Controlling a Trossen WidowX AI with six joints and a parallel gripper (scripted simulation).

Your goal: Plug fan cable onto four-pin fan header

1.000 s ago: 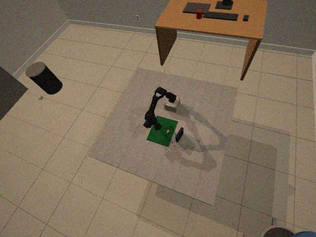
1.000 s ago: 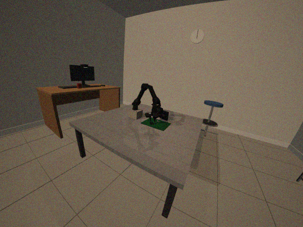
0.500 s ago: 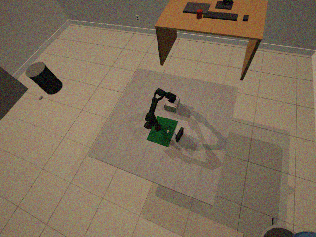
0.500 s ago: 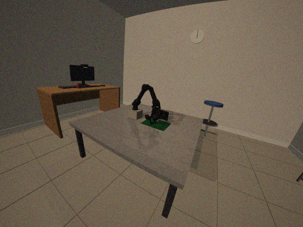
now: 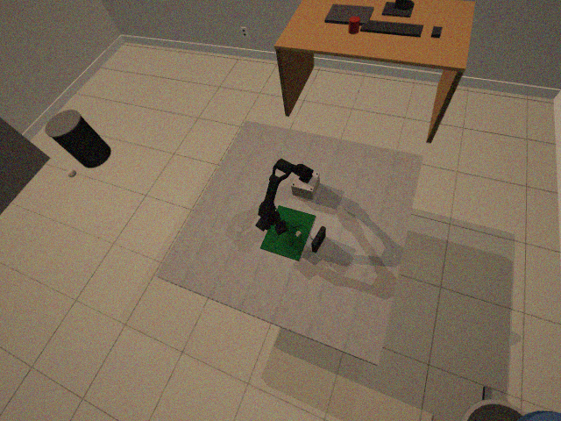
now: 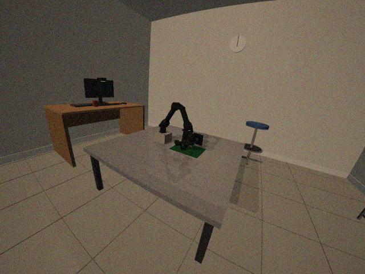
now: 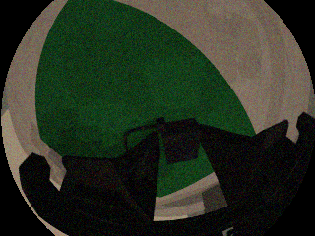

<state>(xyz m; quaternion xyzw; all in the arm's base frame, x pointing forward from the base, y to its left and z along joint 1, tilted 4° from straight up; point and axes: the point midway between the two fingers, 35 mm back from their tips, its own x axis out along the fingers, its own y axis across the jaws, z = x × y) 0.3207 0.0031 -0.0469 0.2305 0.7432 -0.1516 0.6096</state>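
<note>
The green board lies 6 cm to the left of my gripper tip, 2 cm below it and 2 cm ahead of it. From my gripper tip the other things lie so: black fan (25 cm to the left, 5 cm above, 1 cm behind); then pale four-pin header (12 cm to the left, 1 cm below); then dark fan plug (1 cm behind).
</note>
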